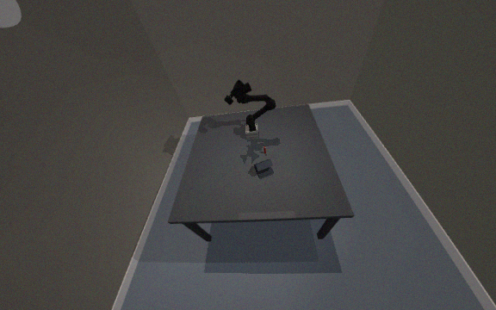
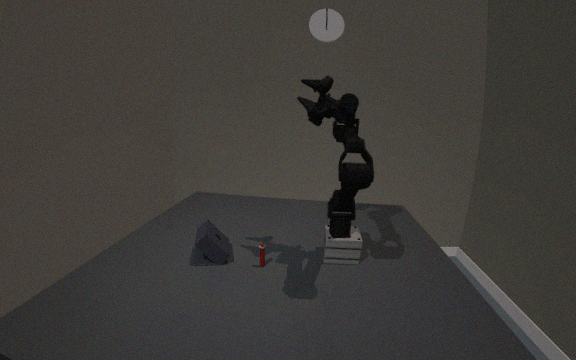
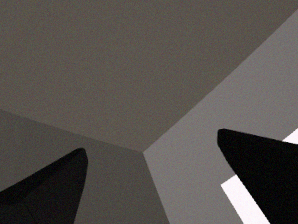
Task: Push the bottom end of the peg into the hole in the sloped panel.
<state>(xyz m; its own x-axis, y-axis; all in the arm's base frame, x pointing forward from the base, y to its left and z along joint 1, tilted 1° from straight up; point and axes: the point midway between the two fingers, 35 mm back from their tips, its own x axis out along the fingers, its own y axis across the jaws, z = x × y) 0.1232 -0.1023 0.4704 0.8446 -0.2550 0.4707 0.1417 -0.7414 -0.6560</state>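
Right now my gripper tip is 100 mm short of the red peg, 190 mm to the right of it and 520 mm above it. The rest, counted from my gripper tip: sloped panel (270 mm ahead, 160 mm to the left, 520 mm below).
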